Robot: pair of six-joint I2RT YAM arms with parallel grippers.
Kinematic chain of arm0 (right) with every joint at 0, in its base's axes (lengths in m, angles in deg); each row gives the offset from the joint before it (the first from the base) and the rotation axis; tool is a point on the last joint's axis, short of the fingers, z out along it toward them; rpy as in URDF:
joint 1: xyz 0 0 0.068 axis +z
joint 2: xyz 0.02 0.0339 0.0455 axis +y
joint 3: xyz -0.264 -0.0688 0 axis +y
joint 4: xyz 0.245 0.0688 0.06 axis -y
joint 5: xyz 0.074 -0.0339 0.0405 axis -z
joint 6: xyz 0.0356 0 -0.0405 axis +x
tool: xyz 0 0 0 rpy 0 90 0
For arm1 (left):
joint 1: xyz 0 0 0.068 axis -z
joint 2: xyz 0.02 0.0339 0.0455 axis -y
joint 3: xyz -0.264 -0.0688 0 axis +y
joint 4: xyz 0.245 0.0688 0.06 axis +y
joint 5: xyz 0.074 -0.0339 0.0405 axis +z
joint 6: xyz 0.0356 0 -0.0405 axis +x
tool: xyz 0 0 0 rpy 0 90 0
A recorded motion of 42 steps. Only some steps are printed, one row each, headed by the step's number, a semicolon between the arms.
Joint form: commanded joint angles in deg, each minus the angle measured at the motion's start. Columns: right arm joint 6, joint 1, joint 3, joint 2, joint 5, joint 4; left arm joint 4, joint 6, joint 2, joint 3, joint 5, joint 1.
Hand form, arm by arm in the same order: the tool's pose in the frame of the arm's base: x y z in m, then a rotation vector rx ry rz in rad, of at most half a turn. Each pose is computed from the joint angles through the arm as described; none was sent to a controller.
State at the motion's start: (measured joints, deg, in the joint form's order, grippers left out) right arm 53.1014 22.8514 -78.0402 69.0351 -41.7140 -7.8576; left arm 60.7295 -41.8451 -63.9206 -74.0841 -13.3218 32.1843
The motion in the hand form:
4: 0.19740 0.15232 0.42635 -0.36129 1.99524 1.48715; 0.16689 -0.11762 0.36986 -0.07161 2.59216 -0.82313
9: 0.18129 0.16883 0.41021 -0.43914 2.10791 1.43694; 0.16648 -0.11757 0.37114 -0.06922 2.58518 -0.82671
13: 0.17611 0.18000 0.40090 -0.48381 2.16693 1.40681; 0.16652 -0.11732 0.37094 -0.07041 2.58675 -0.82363
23: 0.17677 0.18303 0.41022 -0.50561 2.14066 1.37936; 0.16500 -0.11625 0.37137 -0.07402 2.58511 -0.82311
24: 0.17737 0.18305 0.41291 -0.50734 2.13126 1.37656; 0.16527 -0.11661 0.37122 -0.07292 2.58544 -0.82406
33: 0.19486 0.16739 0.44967 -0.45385 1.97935 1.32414; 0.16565 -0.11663 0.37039 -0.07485 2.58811 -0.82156
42: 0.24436 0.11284 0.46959 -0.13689 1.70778 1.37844; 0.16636 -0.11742 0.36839 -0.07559 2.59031 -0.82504
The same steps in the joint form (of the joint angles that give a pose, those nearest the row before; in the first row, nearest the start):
4: -10.23 9.74 3.49 -2.52 3.49 -13.18; -1.21 0.80 0.30 0.31 -0.27 0.64
9: -13.65 15.41 4.49 -2.65 6.97 -19.27; -1.35 0.80 0.42 0.17 -0.23 0.70
13: -15.13 18.36 4.68 -1.66 8.77 -21.67; -1.24 0.85 0.41 0.17 -0.17 0.65
23: -16.63 18.94 2.05 -0.65 10.11 -22.64; -1.05 0.72 0.77 0.26 -0.06 0.64
24: -16.84 18.87 1.44 -0.46 10.23 -22.68; -1.13 0.71 0.70 0.27 -0.10 0.68
33: -18.63 13.73 -5.85 1.34 10.80 -21.24; -1.14 0.71 0.64 0.39 -0.07 0.63
42: -5.34 -2.42 -3.10 2.07 6.70 0.36; -1.60 0.58 0.59 0.86 -0.21 0.69

